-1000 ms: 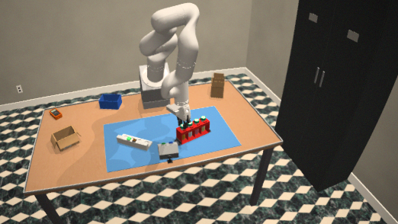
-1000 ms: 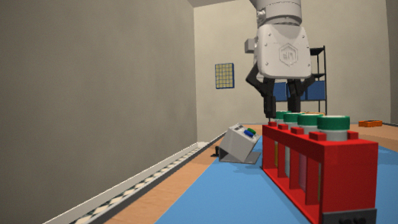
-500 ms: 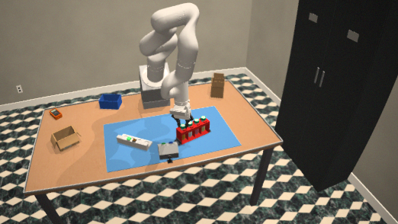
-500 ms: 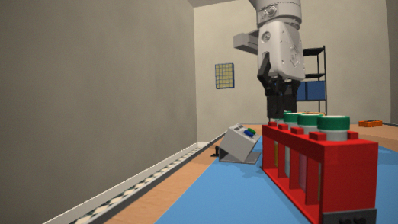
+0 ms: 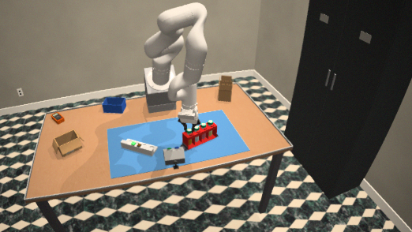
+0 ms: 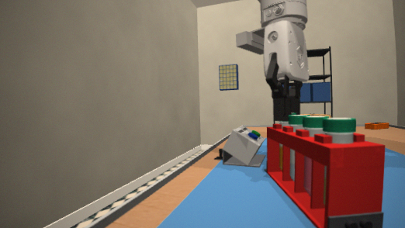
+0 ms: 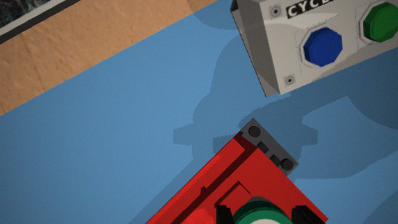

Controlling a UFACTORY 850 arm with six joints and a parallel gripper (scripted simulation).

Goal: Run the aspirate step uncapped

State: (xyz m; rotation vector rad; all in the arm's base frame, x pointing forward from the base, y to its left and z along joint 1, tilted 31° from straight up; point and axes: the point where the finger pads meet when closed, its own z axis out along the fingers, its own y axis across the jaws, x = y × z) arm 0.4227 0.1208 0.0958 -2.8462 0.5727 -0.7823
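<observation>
Right now my hand is 10 mm above the tube cap. From my hand the other things lie so: green cap: 60 mm behind, 140 mm to the left, 20 mm below; key housing: 100 mm ahead, 110 mm to the right, 80 mm below; blue cycle key: 80 mm ahead, 90 mm to the right, 60 mm below.
</observation>
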